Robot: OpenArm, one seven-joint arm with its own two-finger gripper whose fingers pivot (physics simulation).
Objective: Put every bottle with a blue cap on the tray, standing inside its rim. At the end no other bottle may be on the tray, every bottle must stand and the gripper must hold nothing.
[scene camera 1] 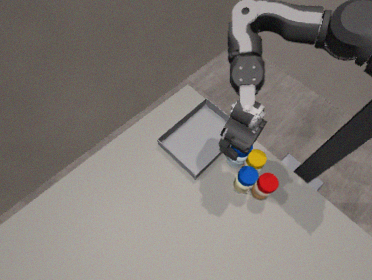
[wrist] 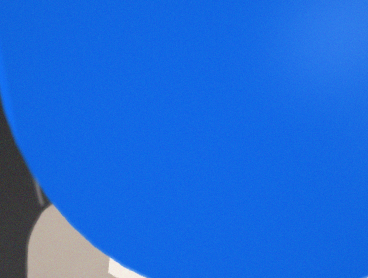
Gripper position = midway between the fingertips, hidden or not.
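The gripper [scene camera 1: 232, 146] shares the scene with a grey tray [scene camera 1: 193, 142] and a blue-capped bottle [wrist: 160, 138]. The wrist view misses the grey tray, hidden there by the bottle.
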